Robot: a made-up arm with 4 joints. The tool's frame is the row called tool. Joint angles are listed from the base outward. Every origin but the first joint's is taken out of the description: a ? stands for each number. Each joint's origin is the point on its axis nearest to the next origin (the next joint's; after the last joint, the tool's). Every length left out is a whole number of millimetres.
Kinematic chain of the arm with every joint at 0, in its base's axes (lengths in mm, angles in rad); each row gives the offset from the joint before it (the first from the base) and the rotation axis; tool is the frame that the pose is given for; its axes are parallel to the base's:
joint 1: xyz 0 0 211 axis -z
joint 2: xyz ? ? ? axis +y
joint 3: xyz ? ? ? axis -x
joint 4: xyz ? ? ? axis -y
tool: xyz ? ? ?
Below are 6 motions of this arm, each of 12 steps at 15 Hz.
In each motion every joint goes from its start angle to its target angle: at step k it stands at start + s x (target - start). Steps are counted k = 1, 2, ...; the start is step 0. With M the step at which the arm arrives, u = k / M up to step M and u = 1 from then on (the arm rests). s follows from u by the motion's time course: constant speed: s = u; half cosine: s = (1 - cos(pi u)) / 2; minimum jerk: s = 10 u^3 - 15 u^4 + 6 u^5.
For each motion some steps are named. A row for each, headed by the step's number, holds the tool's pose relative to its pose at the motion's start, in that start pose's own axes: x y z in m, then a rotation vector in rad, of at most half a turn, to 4 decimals.
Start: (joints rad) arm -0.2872 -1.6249 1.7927 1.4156
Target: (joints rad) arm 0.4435 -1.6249 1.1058 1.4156
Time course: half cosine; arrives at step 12
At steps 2, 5, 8, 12:
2: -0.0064 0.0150 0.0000 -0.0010 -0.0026 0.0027
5: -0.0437 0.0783 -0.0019 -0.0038 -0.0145 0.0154
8: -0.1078 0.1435 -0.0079 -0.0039 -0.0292 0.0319
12: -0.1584 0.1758 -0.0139 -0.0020 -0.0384 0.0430

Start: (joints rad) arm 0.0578 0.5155 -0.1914 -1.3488
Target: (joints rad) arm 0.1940 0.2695 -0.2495 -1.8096
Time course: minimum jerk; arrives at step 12
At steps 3, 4, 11, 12:
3: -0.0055 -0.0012 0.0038 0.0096 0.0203 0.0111
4: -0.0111 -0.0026 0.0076 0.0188 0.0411 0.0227
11: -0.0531 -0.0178 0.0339 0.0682 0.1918 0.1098
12: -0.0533 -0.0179 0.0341 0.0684 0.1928 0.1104

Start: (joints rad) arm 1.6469 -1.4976 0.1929 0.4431
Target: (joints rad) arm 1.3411 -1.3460 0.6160 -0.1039
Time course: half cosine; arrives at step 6
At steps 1, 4, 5, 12:
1: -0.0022 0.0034 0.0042 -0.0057 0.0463 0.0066
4: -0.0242 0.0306 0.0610 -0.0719 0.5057 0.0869
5: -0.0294 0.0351 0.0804 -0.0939 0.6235 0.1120
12: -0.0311 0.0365 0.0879 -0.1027 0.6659 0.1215

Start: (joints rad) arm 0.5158 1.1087 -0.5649 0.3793
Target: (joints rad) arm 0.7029 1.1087 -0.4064 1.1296
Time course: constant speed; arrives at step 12
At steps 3, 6, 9, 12:
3: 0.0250 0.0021 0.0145 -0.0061 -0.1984 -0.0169
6: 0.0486 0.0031 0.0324 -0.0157 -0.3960 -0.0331
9: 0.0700 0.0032 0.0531 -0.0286 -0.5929 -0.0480
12: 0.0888 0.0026 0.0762 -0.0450 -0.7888 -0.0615

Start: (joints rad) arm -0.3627 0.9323 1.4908 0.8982
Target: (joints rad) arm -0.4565 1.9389 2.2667 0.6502
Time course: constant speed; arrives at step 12
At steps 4, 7, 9, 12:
4: -0.0397 0.0687 0.0331 0.0675 0.0505 0.4345
7: -0.0798 0.1041 0.0658 0.0960 0.0323 0.7570
9: -0.1090 0.1188 0.0898 0.1063 -0.0081 0.9653
12: -0.1533 0.1273 0.1266 0.1118 -0.1132 1.2597

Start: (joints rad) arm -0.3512 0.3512 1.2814 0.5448
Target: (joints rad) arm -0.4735 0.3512 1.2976 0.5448
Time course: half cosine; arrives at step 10
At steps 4, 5, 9, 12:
4: -0.0061 0.0068 0.0125 -0.0114 -0.0381 0.0200
5: -0.0091 0.0099 0.0179 -0.0165 -0.0551 0.0289
9: -0.0188 0.0192 0.0344 -0.0325 -0.1076 0.0561
12: -0.0193 0.0196 0.0353 -0.0333 -0.1103 0.0575

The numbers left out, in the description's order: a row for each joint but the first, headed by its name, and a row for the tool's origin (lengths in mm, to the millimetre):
joint 2: 104 270 0
joint 3: 93 0 -91
joint 4: 0 -1 84
tool: 21 0 -86

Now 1 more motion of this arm.
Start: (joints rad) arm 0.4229 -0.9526 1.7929 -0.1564
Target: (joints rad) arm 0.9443 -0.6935 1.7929 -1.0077
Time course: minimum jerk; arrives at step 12
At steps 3, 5, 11, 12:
3: -0.0005 0.0163 -0.0100 -0.0493 0.1133 0.0238
5: -0.0034 0.0512 -0.0328 -0.1704 0.3831 0.0645
11: -0.0118 0.1283 -0.0847 -0.5223 1.1176 0.0648
12: -0.0118 0.1289 -0.0850 -0.5252 1.1234 0.0642

